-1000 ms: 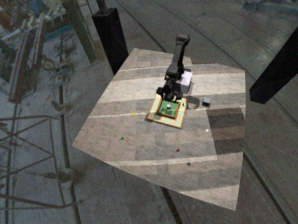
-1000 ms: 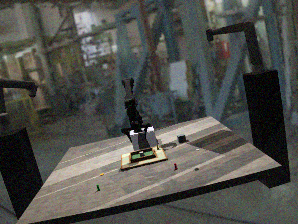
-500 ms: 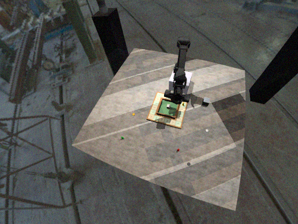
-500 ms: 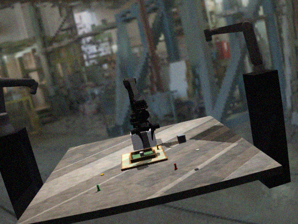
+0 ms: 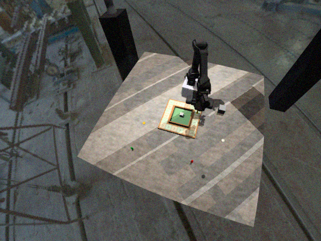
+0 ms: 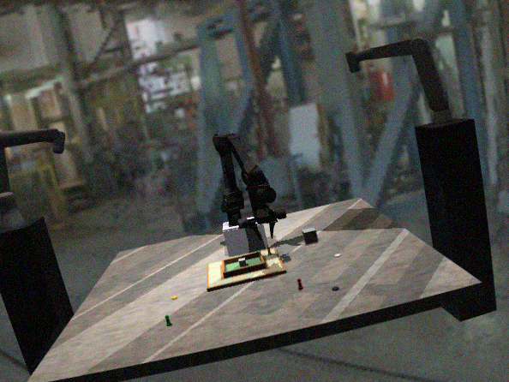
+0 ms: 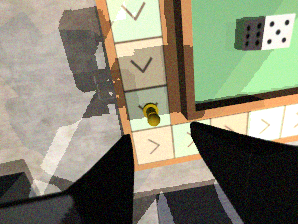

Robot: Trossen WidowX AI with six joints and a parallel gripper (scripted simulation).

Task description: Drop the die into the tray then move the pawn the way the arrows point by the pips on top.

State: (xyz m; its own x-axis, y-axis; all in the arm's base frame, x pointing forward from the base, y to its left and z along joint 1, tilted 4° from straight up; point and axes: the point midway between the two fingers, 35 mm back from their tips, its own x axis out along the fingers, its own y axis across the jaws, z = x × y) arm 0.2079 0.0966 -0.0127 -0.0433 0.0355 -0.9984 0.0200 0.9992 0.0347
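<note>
My gripper tip is now 50 mm above the yellow pawn. Also, from my gripper tip: grey cube 180 mm to the left, 80 mm behind, 50 mm below; then white die 110 mm to the right, 50 mm below, 50 mm ahead; then white disc 230 mm to the left, 170 mm ahead, 70 mm below.
</note>
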